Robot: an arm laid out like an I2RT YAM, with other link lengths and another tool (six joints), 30 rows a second.
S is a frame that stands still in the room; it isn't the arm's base.
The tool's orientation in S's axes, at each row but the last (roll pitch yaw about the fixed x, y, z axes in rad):
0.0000, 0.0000, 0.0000
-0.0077, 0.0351, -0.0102
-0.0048, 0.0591, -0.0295
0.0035, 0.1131, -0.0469
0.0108, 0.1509, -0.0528
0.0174, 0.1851, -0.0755
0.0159, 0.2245, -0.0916
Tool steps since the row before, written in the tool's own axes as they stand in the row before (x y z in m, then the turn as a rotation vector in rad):
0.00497, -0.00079, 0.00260, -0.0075, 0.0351, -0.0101
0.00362, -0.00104, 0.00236, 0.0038, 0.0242, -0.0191
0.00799, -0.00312, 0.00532, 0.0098, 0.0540, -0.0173
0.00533, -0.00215, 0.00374, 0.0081, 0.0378, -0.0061
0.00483, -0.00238, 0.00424, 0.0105, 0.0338, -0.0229
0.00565, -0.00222, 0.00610, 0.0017, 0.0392, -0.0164
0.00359, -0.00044, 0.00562, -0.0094, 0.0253, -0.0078
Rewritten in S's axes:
0.00497, -0.00079, 0.00260, -0.0075, 0.0351, -0.0101
0.00369, -0.00106, 0.00224, 0.0034, 0.0240, -0.0194
0.00820, -0.00334, 0.00485, 0.0103, 0.0536, -0.0181
0.00561, -0.00243, 0.00311, 0.0091, 0.0374, -0.0068
0.00527, -0.00271, 0.00344, 0.0088, 0.0336, -0.0239
0.00647, -0.00282, 0.00492, 0.0018, 0.0395, -0.0158
0.00468, -0.00096, 0.00467, -0.0084, 0.0263, -0.0051

